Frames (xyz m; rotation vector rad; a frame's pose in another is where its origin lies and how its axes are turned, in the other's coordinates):
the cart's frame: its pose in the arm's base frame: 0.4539 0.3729 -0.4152 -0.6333 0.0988 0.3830
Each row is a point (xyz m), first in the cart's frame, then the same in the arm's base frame.
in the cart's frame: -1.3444 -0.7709 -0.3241
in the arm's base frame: -0.4902 -0.8173 0.0308
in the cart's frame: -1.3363 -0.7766 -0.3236
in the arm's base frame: -0.4805 -0.8186 0.0328
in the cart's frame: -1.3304 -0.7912 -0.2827
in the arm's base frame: -0.4706 -0.8032 0.0726
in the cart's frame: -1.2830 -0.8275 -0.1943
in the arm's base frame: -0.4153 -0.7624 0.1542
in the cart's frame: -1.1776 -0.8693 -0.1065
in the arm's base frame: -0.3042 -0.7076 0.2264
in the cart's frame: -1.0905 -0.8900 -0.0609
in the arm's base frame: -0.2170 -0.6680 0.2567
